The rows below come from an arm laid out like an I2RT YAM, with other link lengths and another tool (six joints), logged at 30 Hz.
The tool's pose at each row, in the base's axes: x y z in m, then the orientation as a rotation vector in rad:
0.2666, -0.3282, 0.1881, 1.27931, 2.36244, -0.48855
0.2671, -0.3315, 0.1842, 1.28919, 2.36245, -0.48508
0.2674, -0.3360, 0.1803, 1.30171, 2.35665, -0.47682
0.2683, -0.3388, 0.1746, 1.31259, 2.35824, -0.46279
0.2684, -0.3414, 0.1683, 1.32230, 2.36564, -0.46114
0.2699, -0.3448, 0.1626, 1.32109, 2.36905, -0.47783
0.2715, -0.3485, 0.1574, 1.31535, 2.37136, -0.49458
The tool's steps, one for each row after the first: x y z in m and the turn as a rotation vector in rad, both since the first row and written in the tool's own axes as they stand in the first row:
-0.0006, -0.0009, 0.0050, 0.00095, 0.00536, 0.00588
-0.0020, -0.0025, 0.0106, -0.00171, 0.00841, 0.01667
-0.0015, -0.0026, 0.0170, -0.00716, 0.01768, 0.02414
-0.0002, -0.0031, 0.0237, -0.00333, 0.02843, 0.02611
-0.0004, -0.0030, 0.0305, 0.00824, 0.02714, 0.02100
-0.0012, -0.0030, 0.0370, 0.01810, 0.02291, 0.01400

